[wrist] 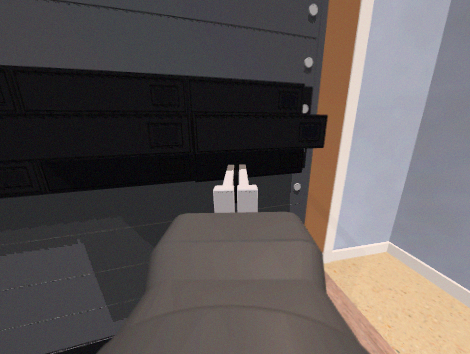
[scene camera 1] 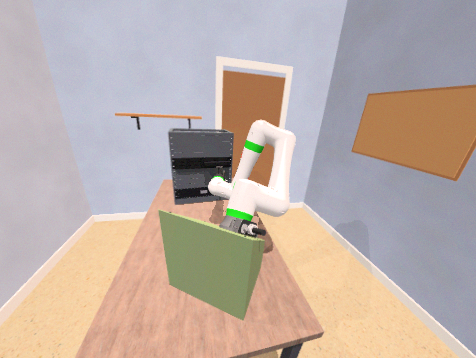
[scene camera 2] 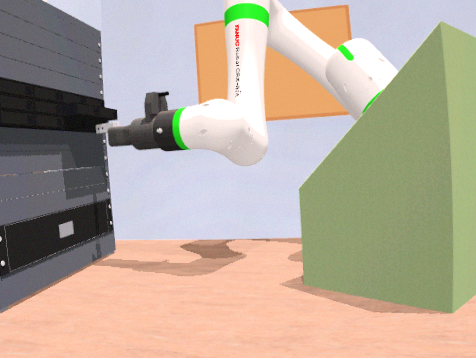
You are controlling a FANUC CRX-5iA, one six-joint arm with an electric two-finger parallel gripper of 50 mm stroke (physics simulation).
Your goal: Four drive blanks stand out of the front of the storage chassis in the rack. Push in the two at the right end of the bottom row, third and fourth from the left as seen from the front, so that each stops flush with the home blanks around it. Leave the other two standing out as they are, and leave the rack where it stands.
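Seen in the pictures: gripper, between the fingertips: (wrist: 236, 176) (scene camera 2: 98, 129); arm's base, origin of its link: (scene camera 1: 234, 231).
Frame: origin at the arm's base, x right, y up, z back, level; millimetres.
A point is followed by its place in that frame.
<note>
The dark rack (scene camera 1: 197, 145) {y 251, x 90, z -757 mm} (scene camera 2: 50, 45) {y 253, x 118, z -750 mm} stands at the table's far end and holds the black storage chassis (scene camera 1: 187, 163) {y 110, x 6, z -762 mm} (scene camera 2: 30, 102) {y 113, x 12, z -762 mm}. In the wrist view, the bottom row's fourth blank (wrist: 272, 162) {y 79, x 306, z -679 mm} sits close to the level of its neighbour, the third blank (wrist: 117, 172) {y 77, x 178, z -720 mm}; a slight step shows between their lower edges. The middle row's right-end blank (wrist: 250, 134) {y 107, x 267, z -662 mm} stands clearly out above, and the one left of it (wrist: 100, 134) {y 109, x 175, z -684 mm} also seems to stand out. My gripper (wrist: 236, 176) {y 69, x 270, z -686 mm} (scene camera 2: 101, 128) {y 69, x 270, z -686 mm} is shut and empty, its tips at the fourth bottom blank's lower left part; contact cannot be told.
A green slanted block (scene camera 1: 210, 265) {y -29, x -158, z 95 mm} (scene camera 2: 380, 200) {y -105, x -198, z -159 mm} stands on the wooden table (scene camera 1: 135, 280) {y -269, x -432, z -184 mm} (scene camera 2: 200, 320) {y -269, x -195, z -451 mm}, behind the arm as seen from the rack. A black unit with a pale label (scene camera 2: 66, 229) {y -159, x 132, z -746 mm} sits low in the rack. Screw heads (wrist: 297, 186) {y 42, x 358, z -690 mm} line the rack's right post.
</note>
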